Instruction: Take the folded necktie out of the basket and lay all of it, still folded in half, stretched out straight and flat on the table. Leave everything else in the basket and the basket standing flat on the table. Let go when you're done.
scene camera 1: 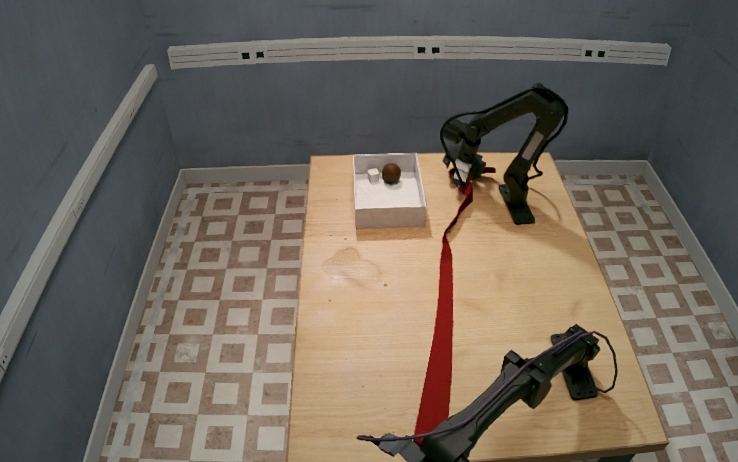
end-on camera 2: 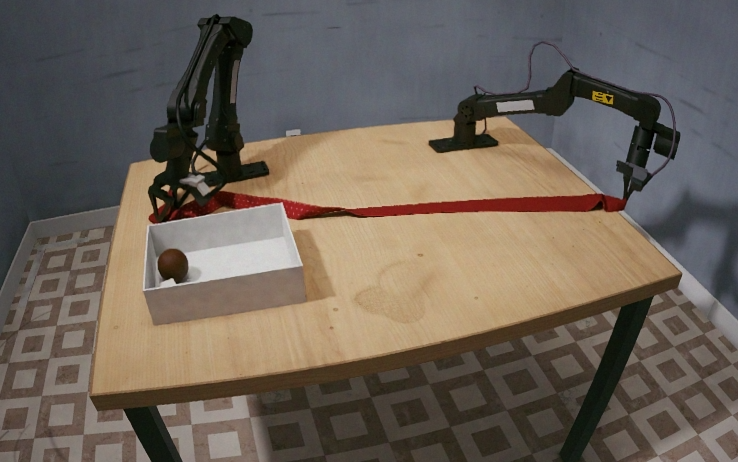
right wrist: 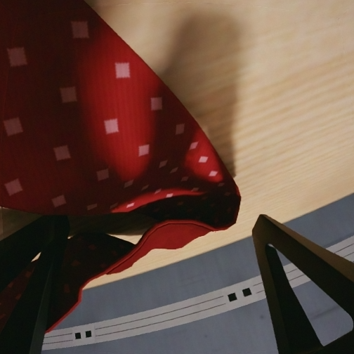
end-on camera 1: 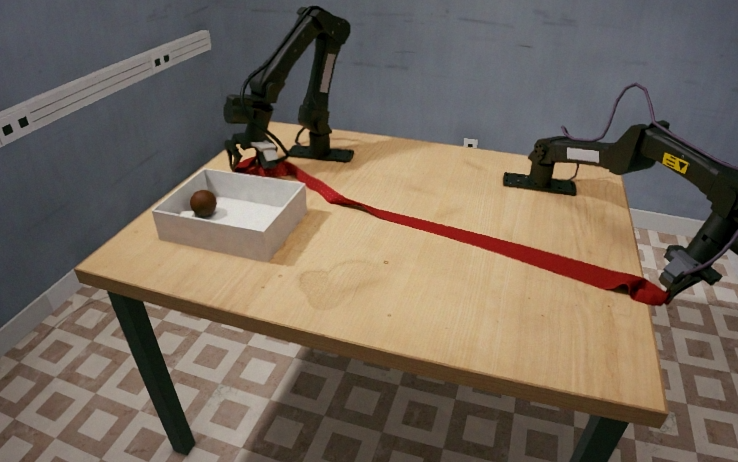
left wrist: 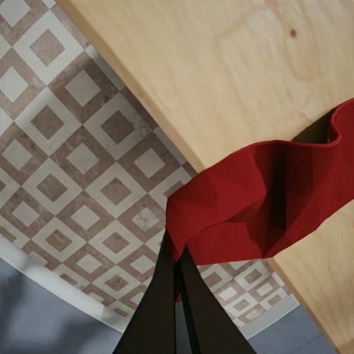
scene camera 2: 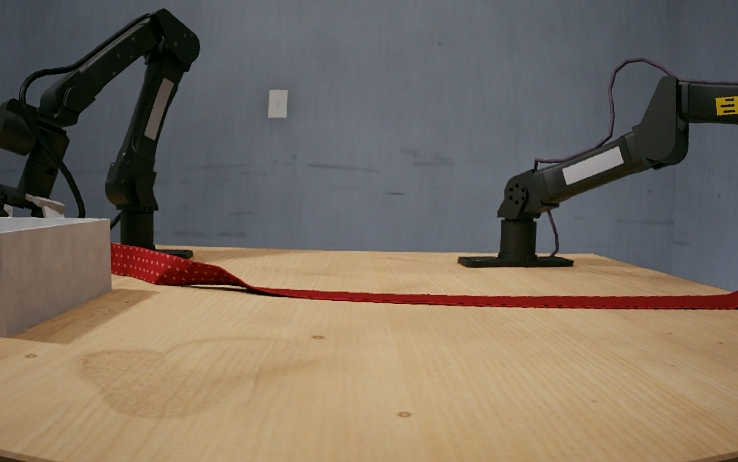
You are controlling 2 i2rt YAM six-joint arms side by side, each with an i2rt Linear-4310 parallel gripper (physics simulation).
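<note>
The red necktie (scene camera 1: pixel 444 305) (scene camera 2: pixel 462 300) (end-on camera 1: pixel 490 242) (end-on camera 2: pixel 490 205) (left wrist: pixel 225 195) (right wrist: pixel 115 100) runs along the table outside the white basket (scene camera 1: pixel 389 217) (end-on camera 1: pixel 212 239) (end-on camera 2: pixel 223 296). Its middle is fairly straight, with a twist nearer the basket, where the dotted face shows. Its far-left part in the end-on views is bunched and curled. My left gripper (end-on camera 1: pixel 668 296) (end-on camera 2: pixel 625 202) (left wrist: pixel 171 238) is shut on the necktie's other end, crumpled over the table edge. My right gripper (end-on camera 2: pixel 166 212) (right wrist: pixel 165 220) is open around the bunched part behind the basket; dotted cloth lies between and beside its fingers.
The basket stands flat and holds a brown ball (scene camera 1: pixel 391 173) (end-on camera 1: pixel 203 203) (end-on camera 2: pixel 172 265) and a small white cube (scene camera 1: pixel 373 174) (end-on camera 2: pixel 167 282). The basket's wall stands close to the necktie and my right gripper. Both arm bases stand along the table's back in the end-on views.
</note>
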